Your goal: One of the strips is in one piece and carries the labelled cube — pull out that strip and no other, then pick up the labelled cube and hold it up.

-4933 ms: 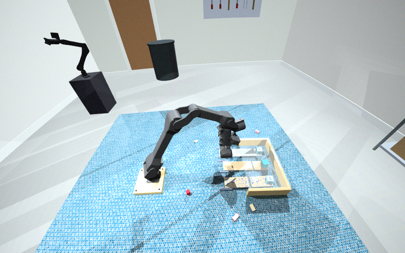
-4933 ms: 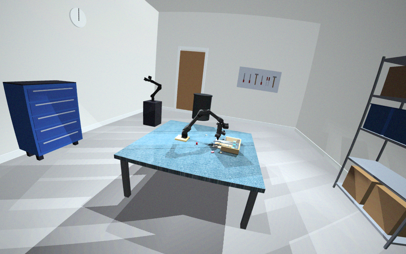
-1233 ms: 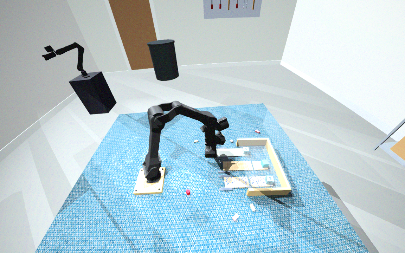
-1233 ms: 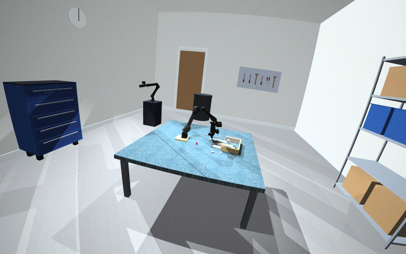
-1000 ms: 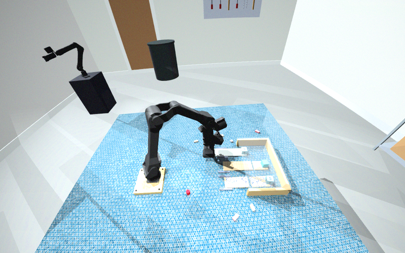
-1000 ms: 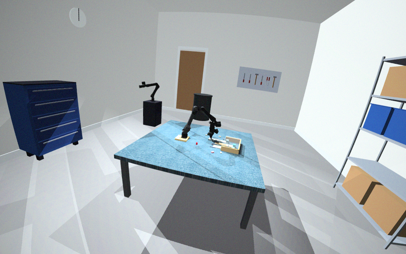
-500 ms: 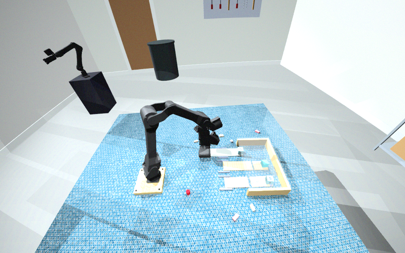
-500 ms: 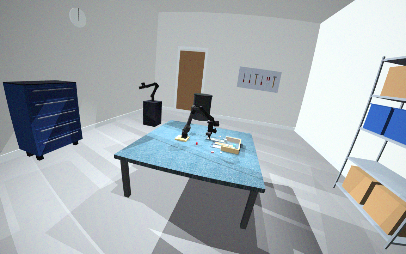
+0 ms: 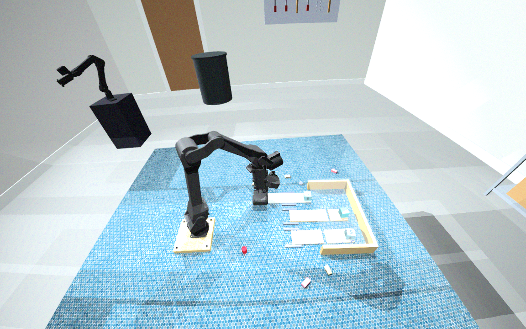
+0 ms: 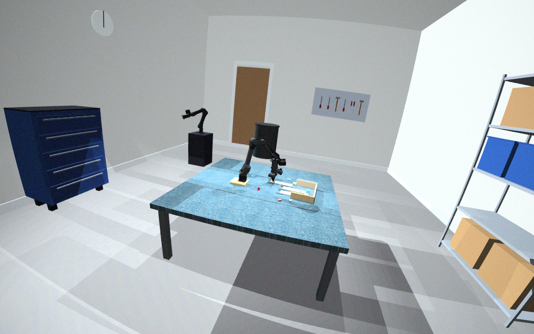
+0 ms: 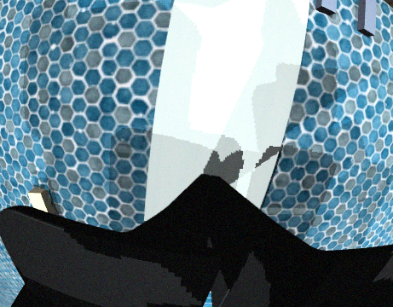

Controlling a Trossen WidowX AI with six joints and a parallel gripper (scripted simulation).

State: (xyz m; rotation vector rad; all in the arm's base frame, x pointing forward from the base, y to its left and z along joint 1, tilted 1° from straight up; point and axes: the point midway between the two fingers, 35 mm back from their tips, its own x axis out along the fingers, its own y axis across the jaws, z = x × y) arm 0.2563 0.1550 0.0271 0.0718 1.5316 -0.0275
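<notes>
Now: gripper tip 190 mm short of the tan strip and 110 mm to the left of it. Round my gripper tip: red piece: 80 mm behind, 240 mm to the right, 10 mm above.
</notes>
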